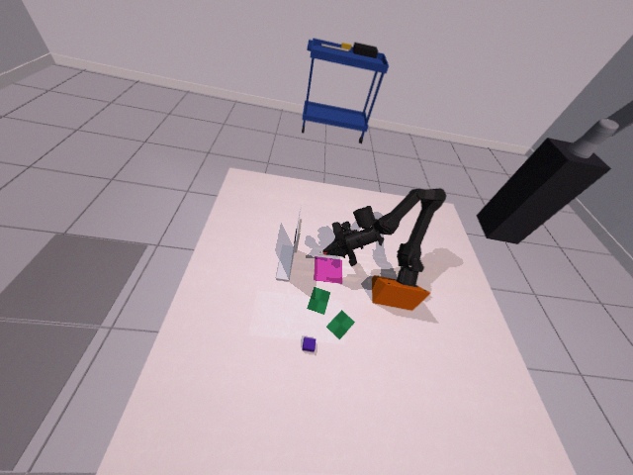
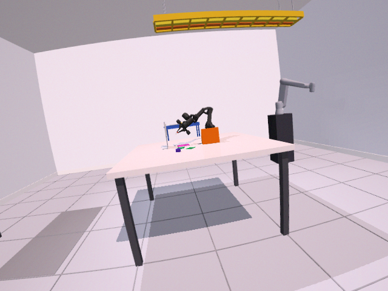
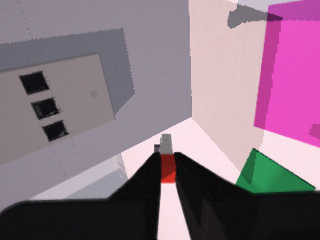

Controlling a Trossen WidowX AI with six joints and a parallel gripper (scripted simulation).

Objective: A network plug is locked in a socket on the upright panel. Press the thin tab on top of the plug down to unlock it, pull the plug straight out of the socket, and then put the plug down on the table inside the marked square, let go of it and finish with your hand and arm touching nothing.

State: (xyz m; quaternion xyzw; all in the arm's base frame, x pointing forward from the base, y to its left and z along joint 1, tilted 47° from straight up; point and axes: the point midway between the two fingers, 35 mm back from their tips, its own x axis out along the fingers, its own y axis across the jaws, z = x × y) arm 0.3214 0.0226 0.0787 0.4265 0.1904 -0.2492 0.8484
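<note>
Now: gripper tip 14 cm above the magenta marked square, 5 cm past it and 2 cm to the left of it. Also, from my gripper tip: network plug: 1 cm ahead; then upright grey panel: 12 cm ahead, 2 cm to the right, 2 cm below.
</note>
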